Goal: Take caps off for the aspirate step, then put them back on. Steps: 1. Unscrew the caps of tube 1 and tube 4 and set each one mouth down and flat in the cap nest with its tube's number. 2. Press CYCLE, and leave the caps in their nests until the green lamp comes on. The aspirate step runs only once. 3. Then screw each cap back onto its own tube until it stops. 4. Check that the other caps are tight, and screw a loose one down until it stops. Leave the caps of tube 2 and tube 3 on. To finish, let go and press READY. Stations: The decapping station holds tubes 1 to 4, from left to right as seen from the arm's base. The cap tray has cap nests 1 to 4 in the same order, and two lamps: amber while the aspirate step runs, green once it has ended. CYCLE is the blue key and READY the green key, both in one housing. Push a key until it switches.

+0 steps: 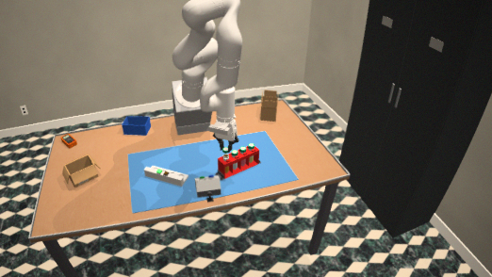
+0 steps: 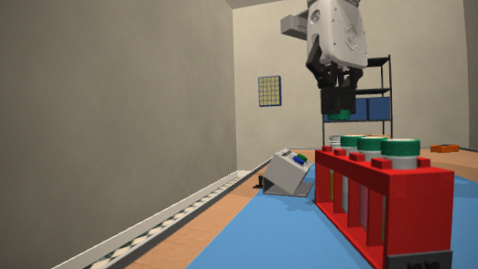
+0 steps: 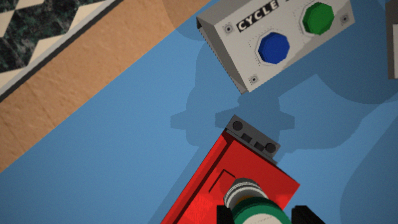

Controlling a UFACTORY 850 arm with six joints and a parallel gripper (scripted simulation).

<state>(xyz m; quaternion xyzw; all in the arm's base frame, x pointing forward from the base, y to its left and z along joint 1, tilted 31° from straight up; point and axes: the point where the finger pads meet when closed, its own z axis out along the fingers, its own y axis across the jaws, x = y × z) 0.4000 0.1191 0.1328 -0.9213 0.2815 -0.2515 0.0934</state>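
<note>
Right now the blue cycle key is 8 cm ahead of my hand, 9 cm to the right of it and 11 cm below it. Also, from my hand: green ready key 8 cm ahead, 13 cm to the right, 11 cm below; then green cap 6 cm behind, 14 cm to the left, 6 cm below; then tube cap 2 cm below.
</note>
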